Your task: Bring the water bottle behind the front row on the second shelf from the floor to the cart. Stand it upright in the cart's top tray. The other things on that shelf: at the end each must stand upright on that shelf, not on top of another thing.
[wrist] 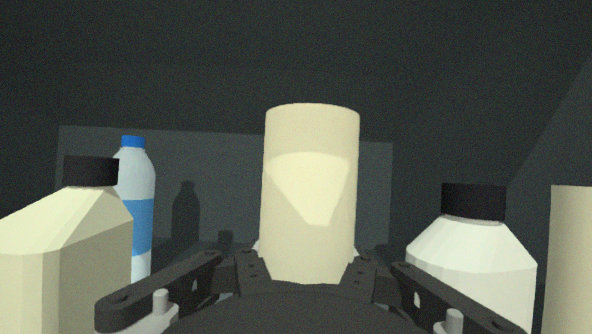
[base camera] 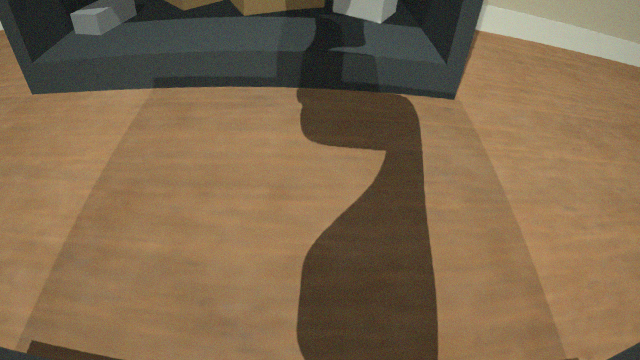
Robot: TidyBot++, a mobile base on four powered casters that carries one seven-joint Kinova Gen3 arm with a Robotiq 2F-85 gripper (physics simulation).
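Places are measured from the arm's base along level axes (x ahead, y left, z up), in millimetres.
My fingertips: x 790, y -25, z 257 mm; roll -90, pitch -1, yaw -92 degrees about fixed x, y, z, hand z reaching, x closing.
Behind a point stands the place of what it marks.
The water bottle (wrist: 141, 220) @(x 930, y 204, z 232 mm), clear with a blue cap and blue label, stands upright at the left in the wrist view, partly hidden by a cream bottle with a black cap (wrist: 95, 240) @(x 752, y 103, z 265 mm) in front of it. My gripper (wrist: 304, 249) @(x 790, y -25, z 257 mm) is shut on a cream cylinder (wrist: 311, 190) @(x 723, y -24, z 306 mm) and holds it upright inside the shelf bay, between the cream bottle and a white bottle with a black cap (wrist: 472, 270) @(x 727, y -102, z 272 mm) at the right. The cylinder's lower end is hidden by the gripper. Another cream cylinder (wrist: 570, 260) @(x 751, y -186, z 270 mm) stands at the right edge. The cart does not show.
The dark shelf unit (base camera: 225, 70) @(x 692, y 154, z -361 mm) stands ahead in the base view, with grey boxes (base camera: 102, 17) @(x 820, y 471, z -284 mm) (base camera: 365, 7) @(x 904, y -117, z -291 mm) and brown boxes (base camera: 277, 5) @(x 921, y 82, z -305 mm) on its lowest level. The arm's shadow falls on the wooden floor (base camera: 215, 200) @(x 409, y 111, z -397 mm). A pale wall with a white baseboard (base camera: 560, 37) @(x 1202, y -881, z -359 mm) is at the right.
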